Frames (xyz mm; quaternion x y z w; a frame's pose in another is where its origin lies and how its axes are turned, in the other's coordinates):
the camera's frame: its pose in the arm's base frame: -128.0 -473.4 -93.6 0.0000 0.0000 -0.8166 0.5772
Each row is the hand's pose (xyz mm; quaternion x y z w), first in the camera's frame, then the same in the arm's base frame.
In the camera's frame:
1: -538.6 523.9 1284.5 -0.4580 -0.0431 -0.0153 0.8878
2: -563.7 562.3 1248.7 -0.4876 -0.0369 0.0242 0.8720
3: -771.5 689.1 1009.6 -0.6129 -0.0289 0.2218 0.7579
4: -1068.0 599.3 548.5 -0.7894 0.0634 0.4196 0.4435
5: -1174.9 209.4 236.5 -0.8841 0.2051 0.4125 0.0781
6: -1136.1 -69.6 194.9 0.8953 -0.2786 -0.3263 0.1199
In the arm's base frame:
1: 545.6 -140.5 1190.9 -0.2995 0.3491 -0.7338 0.4999
2: 590.2 -129.6 1155.1 -0.3116 0.3769 -0.6981 0.5231
3: 779.0 23.9 916.0 -0.3773 0.4838 -0.4909 0.6186
4: 793.3 333.4 454.9 -0.4039 0.6812 -0.1200 0.5987
5: 461.4 564.3 142.9 -0.3428 0.8404 0.1743 0.3819
6: 185.5 620.8 101.3 -0.2893 0.8919 0.2862 0.1972

